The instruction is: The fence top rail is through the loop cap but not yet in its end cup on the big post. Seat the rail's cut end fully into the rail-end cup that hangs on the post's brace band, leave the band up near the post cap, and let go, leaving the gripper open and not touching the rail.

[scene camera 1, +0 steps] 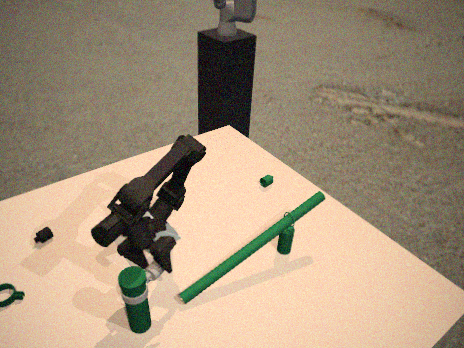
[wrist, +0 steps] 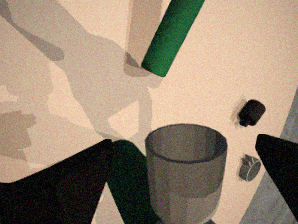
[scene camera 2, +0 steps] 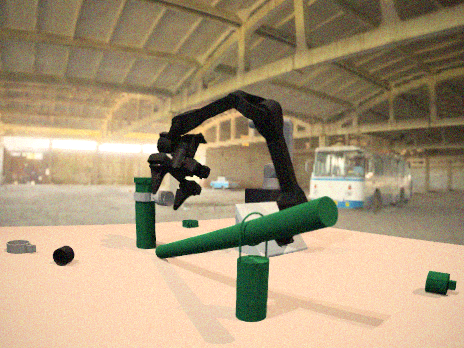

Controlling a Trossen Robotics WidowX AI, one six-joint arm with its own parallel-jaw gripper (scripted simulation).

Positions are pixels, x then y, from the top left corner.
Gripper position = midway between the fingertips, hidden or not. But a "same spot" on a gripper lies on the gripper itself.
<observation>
my gripper: scene camera 1 159,271; wrist; scene camera 2
same spot on my gripper: (wrist: pixel 76 182) = (scene camera 2: pixel 182 197)
</observation>
